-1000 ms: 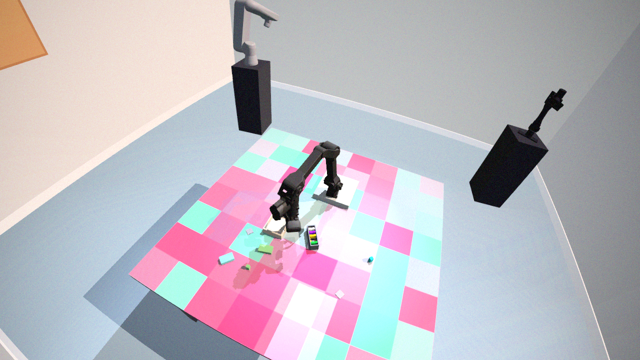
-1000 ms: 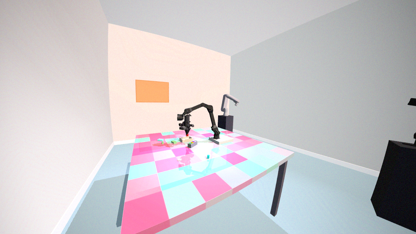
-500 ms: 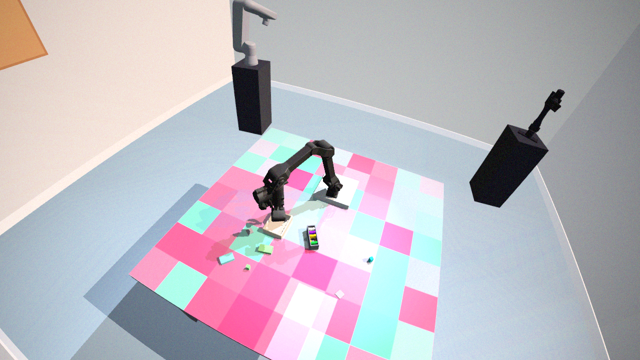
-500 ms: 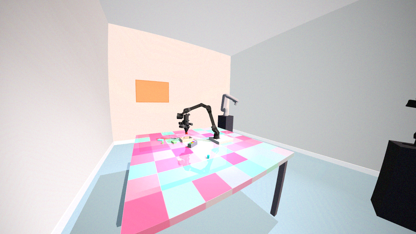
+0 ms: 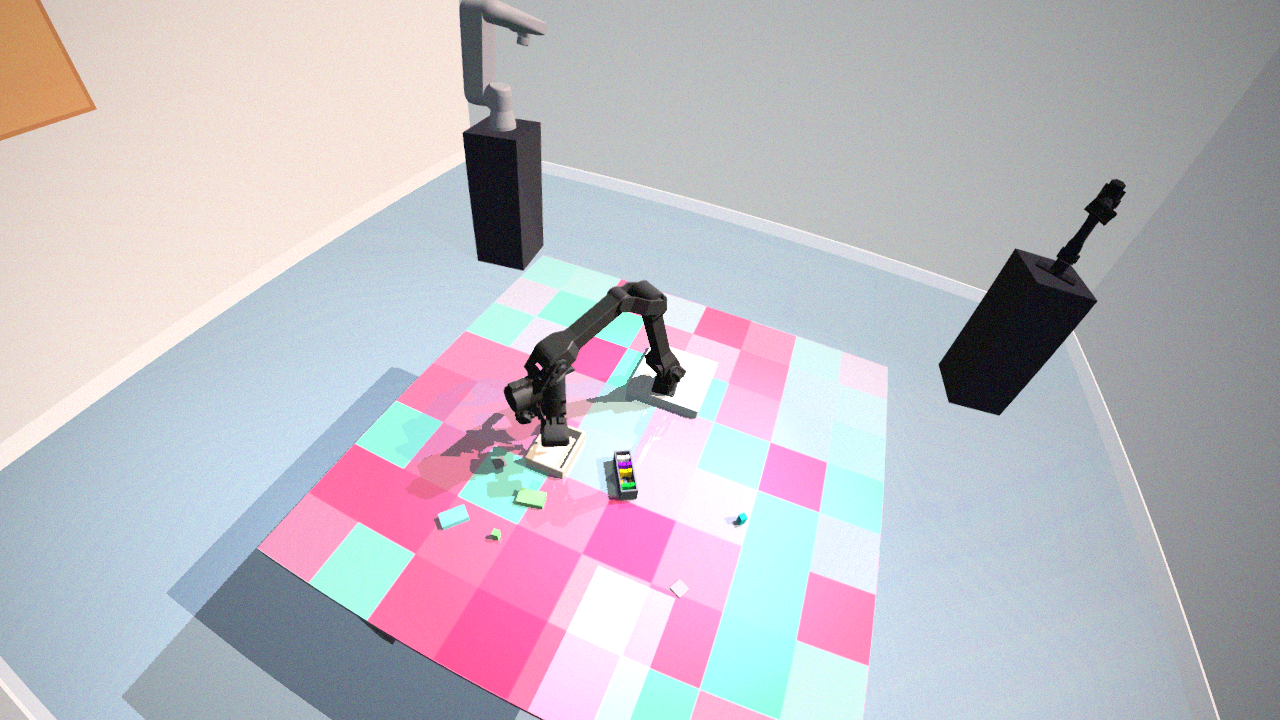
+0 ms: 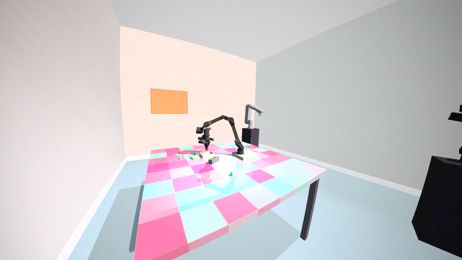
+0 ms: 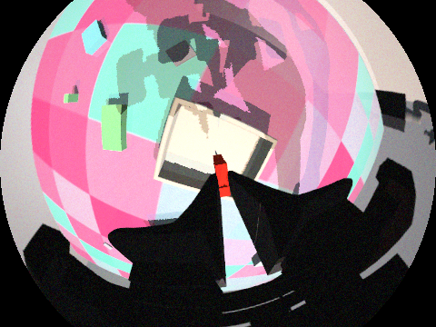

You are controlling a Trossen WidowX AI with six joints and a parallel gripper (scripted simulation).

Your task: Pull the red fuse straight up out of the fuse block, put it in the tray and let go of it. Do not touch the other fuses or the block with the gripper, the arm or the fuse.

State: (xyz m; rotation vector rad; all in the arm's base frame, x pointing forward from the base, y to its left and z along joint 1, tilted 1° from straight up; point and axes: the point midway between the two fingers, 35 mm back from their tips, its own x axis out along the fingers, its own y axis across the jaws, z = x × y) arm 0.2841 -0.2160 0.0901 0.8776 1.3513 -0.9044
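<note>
Right now my gripper tip is 1 cm above the red fuse. From my gripper tip the other things lie so: beige tray 8 cm below; green flat block 15 cm ahead, 7 cm below; small green cube 26 cm ahead, 7 cm below, 4 cm to the right.
</note>
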